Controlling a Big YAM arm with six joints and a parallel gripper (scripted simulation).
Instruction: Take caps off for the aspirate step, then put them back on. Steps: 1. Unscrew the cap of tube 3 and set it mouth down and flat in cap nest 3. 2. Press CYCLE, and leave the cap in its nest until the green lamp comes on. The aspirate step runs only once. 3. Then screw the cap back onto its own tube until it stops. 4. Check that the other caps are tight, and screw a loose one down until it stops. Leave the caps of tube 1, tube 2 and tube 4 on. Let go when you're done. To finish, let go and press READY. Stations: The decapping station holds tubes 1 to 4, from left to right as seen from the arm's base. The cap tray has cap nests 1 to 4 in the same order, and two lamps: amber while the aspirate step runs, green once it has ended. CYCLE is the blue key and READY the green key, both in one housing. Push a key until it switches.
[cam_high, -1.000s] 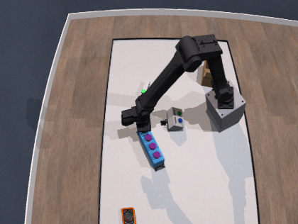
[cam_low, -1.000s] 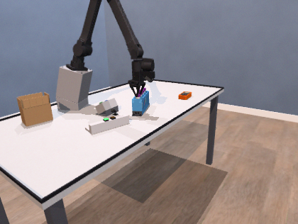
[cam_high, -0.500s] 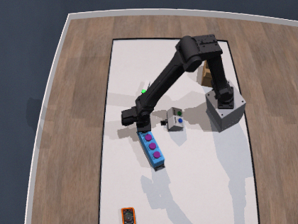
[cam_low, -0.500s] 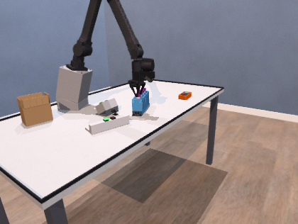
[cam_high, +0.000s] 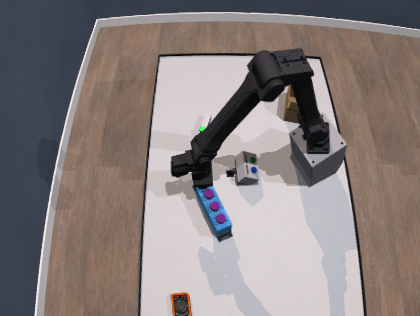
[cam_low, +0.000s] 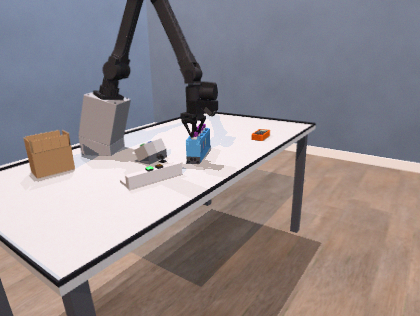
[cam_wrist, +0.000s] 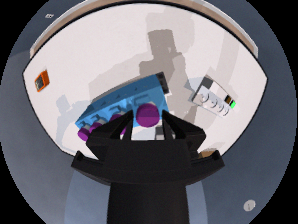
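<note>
The green key lies 180 mm behind my hand, 150 mm to the right of it and 50 mm below it. Also, from my hand: cardboard box (360 mm behind, 480 mm to the right, 50 mm below); then grey key housing (160 mm behind, 120 mm to the right, 60 mm below); then blue key (190 mm behind, 100 mm to the right, 50 mm below).
</note>
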